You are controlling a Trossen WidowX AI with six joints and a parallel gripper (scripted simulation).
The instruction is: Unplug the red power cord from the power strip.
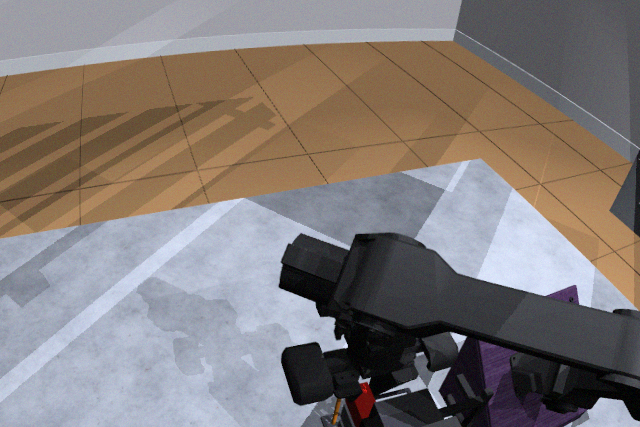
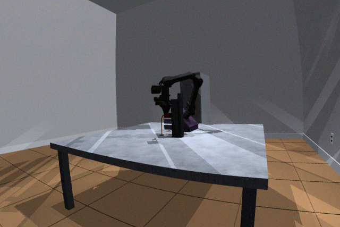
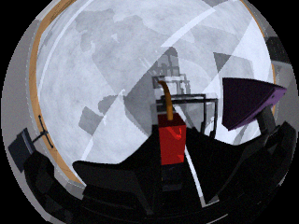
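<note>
The red plug is 3 cm to the left of my gripper tip.
</note>
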